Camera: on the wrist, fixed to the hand. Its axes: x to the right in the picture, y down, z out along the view.
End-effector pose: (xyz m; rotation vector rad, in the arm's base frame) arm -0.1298 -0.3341 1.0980 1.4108 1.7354 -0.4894
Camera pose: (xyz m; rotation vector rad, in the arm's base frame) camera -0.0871 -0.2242 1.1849 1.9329 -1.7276 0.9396
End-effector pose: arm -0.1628 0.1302 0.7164 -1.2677 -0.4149 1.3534
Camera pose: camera -0.1094 0.0556 0.6022 0.2062 -1.2822 -1.4370
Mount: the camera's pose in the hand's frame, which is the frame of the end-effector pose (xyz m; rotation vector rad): -0.0023 0.0893 -0.1161 -0.2045 0.1990 -3.0792
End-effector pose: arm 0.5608 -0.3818 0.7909 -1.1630 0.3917 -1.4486
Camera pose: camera 0.5156 -0.4467 0.6676 0.4044 0.9398 1.4008
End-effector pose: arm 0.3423 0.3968 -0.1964 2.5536 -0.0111 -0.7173
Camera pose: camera 0.4081 0.3706 -0.0682 -0.0782 -2.7008 0.5265
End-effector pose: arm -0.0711 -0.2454 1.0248 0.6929 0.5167 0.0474
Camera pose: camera -0.1164 -0.1074 1.0059 -0.9203 1.2088 -2.6320
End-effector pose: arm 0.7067 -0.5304 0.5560 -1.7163 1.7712 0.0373
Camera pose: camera 0.5763 -0.5688 0.6106 2.1535 1.8610 0.9861
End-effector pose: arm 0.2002 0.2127 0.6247 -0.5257 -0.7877 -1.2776
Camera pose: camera 0.3127 0.1493 0.5555 -0.7984 0.3809 1.7770
